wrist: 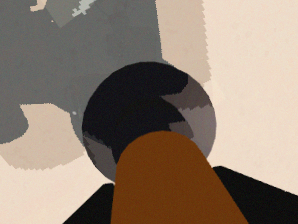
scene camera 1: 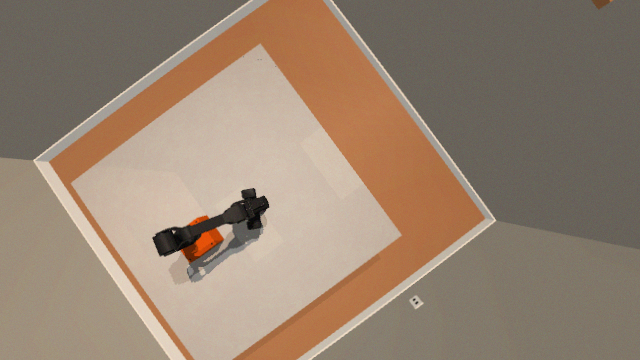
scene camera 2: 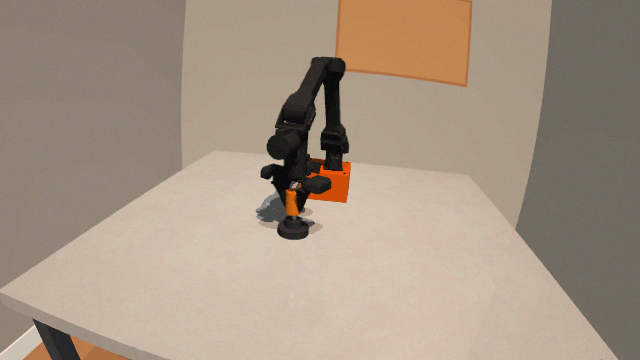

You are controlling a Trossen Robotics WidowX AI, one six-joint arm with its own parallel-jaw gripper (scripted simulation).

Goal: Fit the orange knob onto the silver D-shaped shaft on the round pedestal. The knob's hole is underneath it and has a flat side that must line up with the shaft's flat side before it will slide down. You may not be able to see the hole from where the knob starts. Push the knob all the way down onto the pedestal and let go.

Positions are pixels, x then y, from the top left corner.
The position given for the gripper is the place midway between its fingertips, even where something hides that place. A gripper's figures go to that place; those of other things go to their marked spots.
Scene:
The gripper [wrist: 164,184] is 10 cm from the lens. A round dark pedestal [wrist: 144,97] is 14 cm from the lens.

